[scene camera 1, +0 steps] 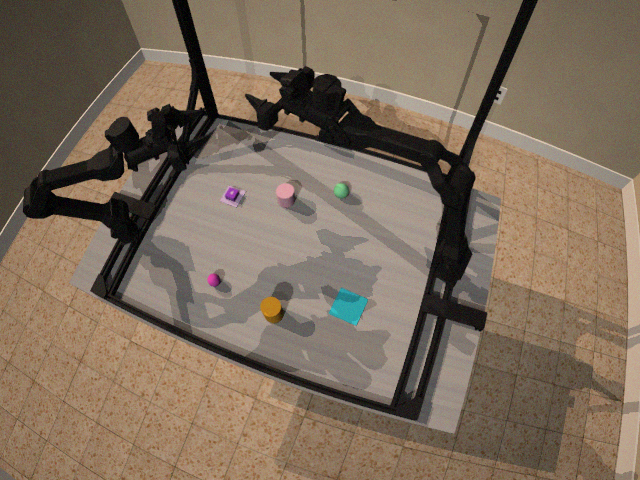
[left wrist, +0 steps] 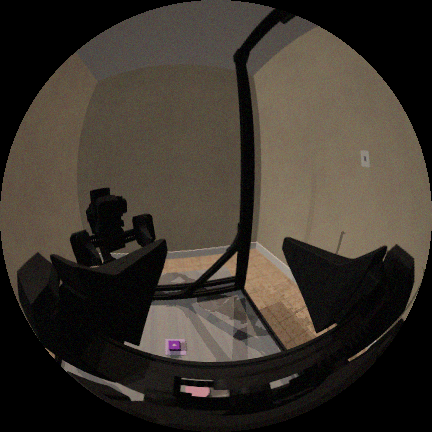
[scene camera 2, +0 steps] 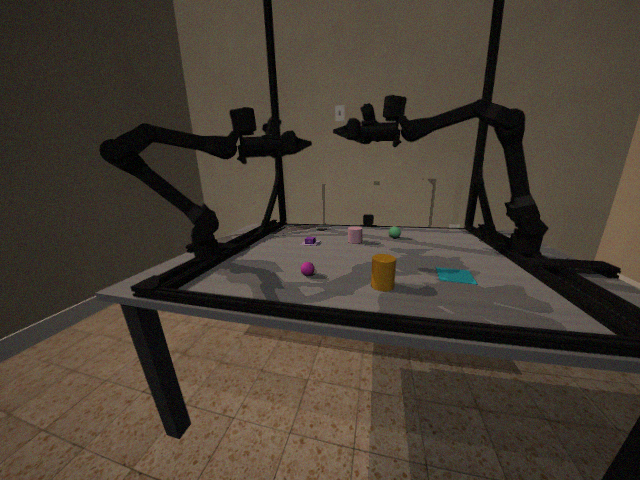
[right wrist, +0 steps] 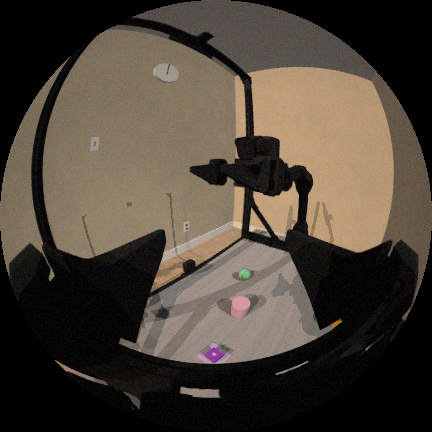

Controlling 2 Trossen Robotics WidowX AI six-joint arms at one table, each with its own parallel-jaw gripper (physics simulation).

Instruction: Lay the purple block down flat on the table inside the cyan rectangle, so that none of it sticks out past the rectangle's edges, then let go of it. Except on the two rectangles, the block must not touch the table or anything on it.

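Places are measured from the left arm's base along level axes (x back, y right, z up), in millimetres.
Where they show: left gripper, fingertip midpoint: [scene camera 1: 258, 83] [left wrist: 226, 245] [scene camera 2: 338, 133] [right wrist: 202, 168]; right gripper, fingertip midpoint: [scene camera 1: 205, 123] [left wrist: 127, 251] [scene camera 2: 305, 145] [right wrist: 228, 236]; left arm's base, origin of the base link: [scene camera 1: 449, 272] [scene camera 2: 524, 250]; right arm's base, origin of the base link: [scene camera 1: 128, 234] [scene camera 2: 206, 256].
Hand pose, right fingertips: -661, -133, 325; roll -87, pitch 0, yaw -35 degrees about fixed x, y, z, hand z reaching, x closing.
Each offset is from my right fingertips to the top centre of the thing, as dx, dy, dz. "spot": to the spot under its first point.
The small purple block {-3, +8, -324} [scene camera 1: 232, 193] [scene camera 2: 310, 240] [left wrist: 174, 345] [right wrist: 214, 354] lies on the pale lilac rectangle {spot: -11, -11, -337} [scene camera 1: 225, 199], towards the back left of the table in both scene views. The cyan rectangle {spot: +475, -96, -343} [scene camera 1: 349, 308] [scene camera 2: 455, 276] lies bare at the front right. My left gripper [scene camera 1: 259, 85] [scene camera 2: 334, 131] [left wrist: 226, 245] is open and empty, high over the back edge of the table, well above the block. My right gripper [scene camera 1: 205, 124] [scene camera 2: 311, 143] [right wrist: 228, 236] is open and empty, high near the back left corner. Neither gripper touches the block.
A pink cylinder {+146, +84, -292} [scene camera 1: 285, 195] [scene camera 2: 355, 235] stands right of the block, with a green ball {+272, +188, -298} [scene camera 1: 341, 190] [scene camera 2: 394, 232] further right. A magenta ball {+130, -237, -308} [scene camera 1: 213, 280] [scene camera 2: 307, 268] lies front left. An orange cylinder {+317, -217, -275} [scene camera 1: 271, 310] [scene camera 2: 383, 272] stands left of the cyan rectangle. Black rails edge the table.
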